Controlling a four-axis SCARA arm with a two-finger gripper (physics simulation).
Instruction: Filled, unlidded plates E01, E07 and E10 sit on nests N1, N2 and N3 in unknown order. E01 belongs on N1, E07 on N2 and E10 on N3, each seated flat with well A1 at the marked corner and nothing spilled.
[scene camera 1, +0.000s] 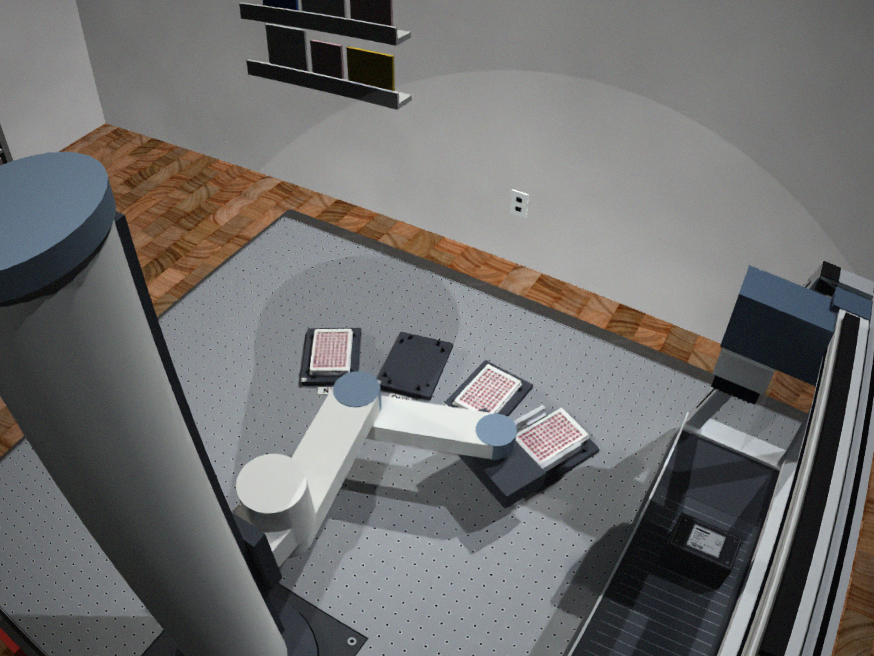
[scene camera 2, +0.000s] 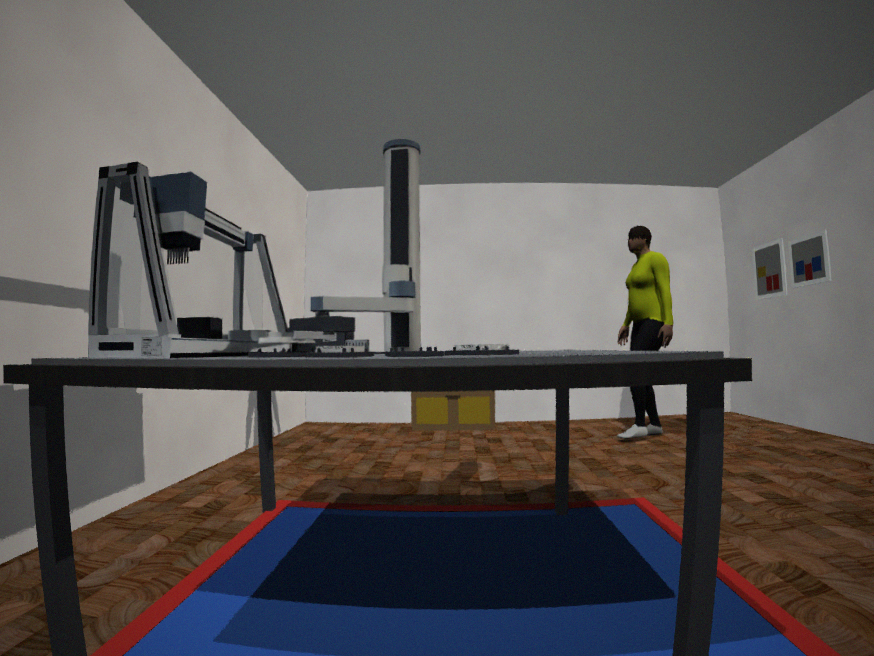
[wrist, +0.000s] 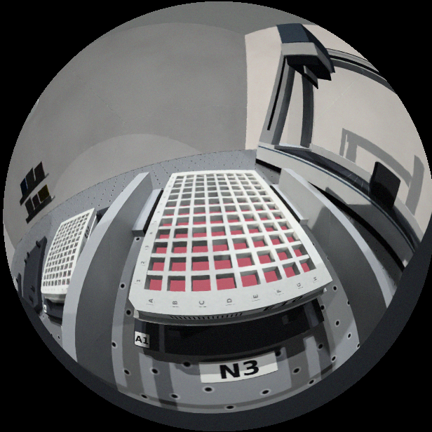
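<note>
My gripper is shut on a white plate with red-filled wells, its fingers along the two long sides. The foreshortened front label looks like E10. The plate looks level, over and lined up with dark nest N3; whether it touches is unclear. Its A1 well is at the nest's A1 tag, front left in the wrist view. A second filled plate sits on the neighbouring nest. A third filled plate sits on the leftmost nest. Their names are unreadable.
An empty dark nest with small corner posts lies between the two resting plates. A gantry machine with a deck and a black box stands on N3's far side. A person stands behind the table.
</note>
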